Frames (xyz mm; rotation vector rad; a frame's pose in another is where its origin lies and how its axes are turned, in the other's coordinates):
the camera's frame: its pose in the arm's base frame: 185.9 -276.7 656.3 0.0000 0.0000 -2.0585
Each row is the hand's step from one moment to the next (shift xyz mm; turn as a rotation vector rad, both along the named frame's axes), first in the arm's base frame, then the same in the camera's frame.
Working: the arm's base frame: its pose in the camera's frame: -157.3 -293.9 -656.3 0.0000 0.0000 2.0585

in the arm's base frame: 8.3 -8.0 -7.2 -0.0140 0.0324 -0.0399
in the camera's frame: 3.2 11.1 -7.2 -0.0221 -0.0276 -0.0399
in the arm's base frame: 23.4 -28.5 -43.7 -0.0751 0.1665 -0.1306
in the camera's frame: 14.2 34.0 -43.7 -0.1119 -0.1444 -0.1306
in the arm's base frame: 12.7 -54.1 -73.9 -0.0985 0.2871 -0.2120
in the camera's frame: 41.8 36.6 -73.9 -0.2075 -0.2216 -0.2120
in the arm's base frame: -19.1 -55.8 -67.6 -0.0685 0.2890 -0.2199
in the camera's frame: 58.2 9.3 -67.6 -0.2232 -0.1959 -0.2199
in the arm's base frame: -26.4 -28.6 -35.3 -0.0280 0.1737 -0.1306
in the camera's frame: 37.6 -9.9 -35.3 -0.1403 -0.1061 -0.1306
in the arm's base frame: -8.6 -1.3 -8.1 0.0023 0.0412 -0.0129
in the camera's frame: 5.2 -7.0 -8.1 -0.0375 -0.0173 -0.0129
